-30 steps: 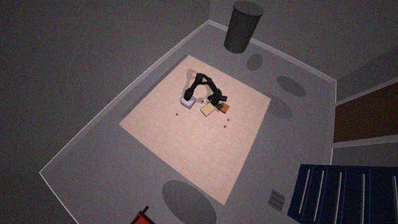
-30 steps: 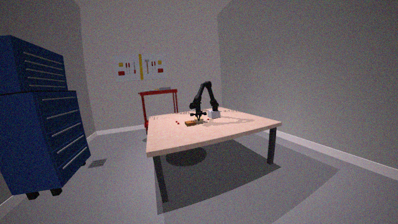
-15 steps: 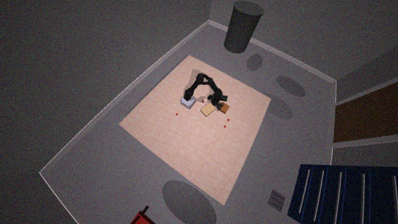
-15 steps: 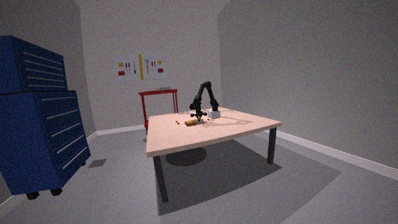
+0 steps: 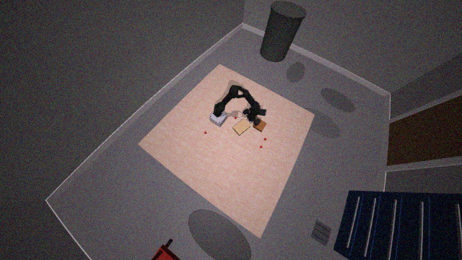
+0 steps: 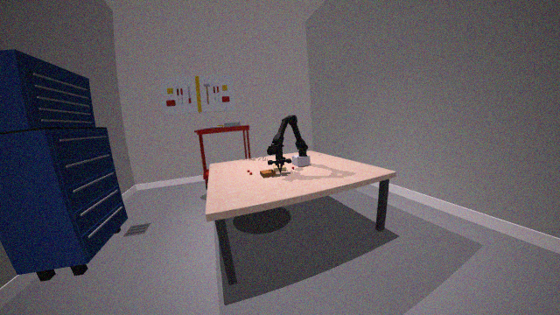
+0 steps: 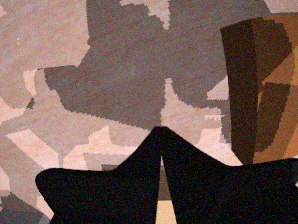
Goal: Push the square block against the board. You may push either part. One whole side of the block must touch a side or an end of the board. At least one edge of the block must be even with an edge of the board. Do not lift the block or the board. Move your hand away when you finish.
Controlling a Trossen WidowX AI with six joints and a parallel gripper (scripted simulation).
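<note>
The pale tan flat piece lies 12 cm to the right of my gripper tip, 1 cm behind it and 1 cm above it. The rest, counted from my gripper tip: square block: 10 cm ahead, 3 cm to the left, 1 cm above.
</note>
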